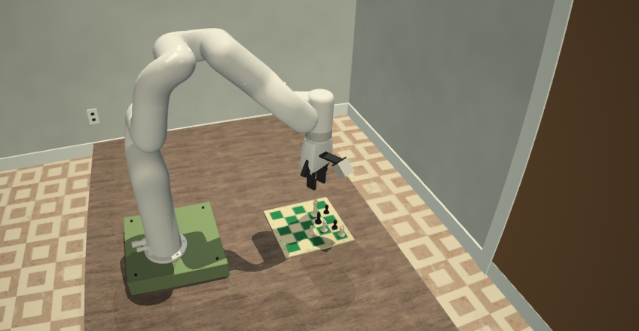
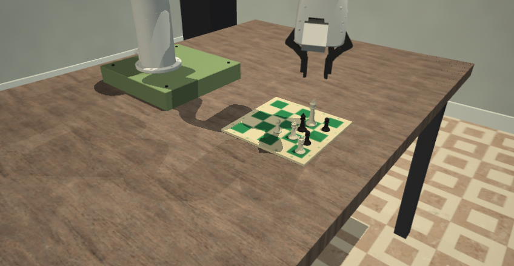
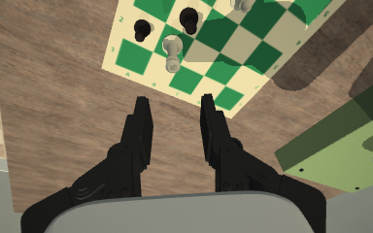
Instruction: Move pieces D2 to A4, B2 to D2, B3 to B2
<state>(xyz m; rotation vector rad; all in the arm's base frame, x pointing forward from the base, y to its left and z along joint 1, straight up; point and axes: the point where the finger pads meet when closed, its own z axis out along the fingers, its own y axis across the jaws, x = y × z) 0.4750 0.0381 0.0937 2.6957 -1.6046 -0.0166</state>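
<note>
My hand is 110 mm above the white king. Round my hand: black bishop: 30 mm to the right, 120 mm below; chessboard: 40 mm behind, 40 mm to the right, 140 mm below; white pawn: 40 mm behind, 70 mm to the right, 130 mm below.
</note>
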